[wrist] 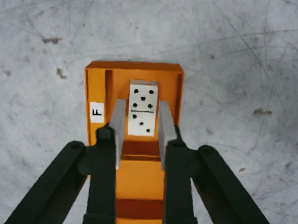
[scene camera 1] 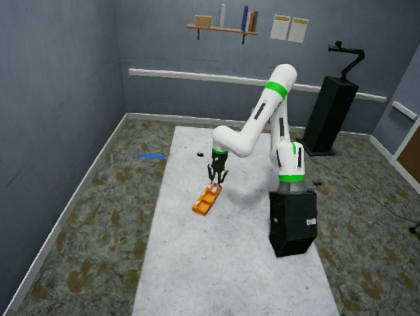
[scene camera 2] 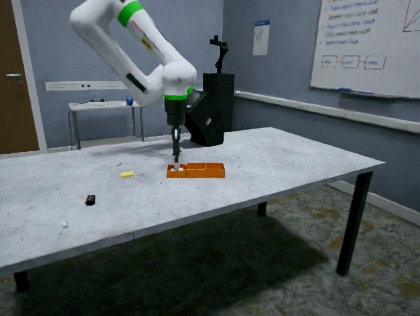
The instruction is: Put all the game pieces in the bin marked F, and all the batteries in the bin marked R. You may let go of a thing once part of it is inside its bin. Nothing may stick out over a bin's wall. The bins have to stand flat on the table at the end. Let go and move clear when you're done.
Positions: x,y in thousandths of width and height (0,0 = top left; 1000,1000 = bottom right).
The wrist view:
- my gripper: 475,511
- white domino: 482,435
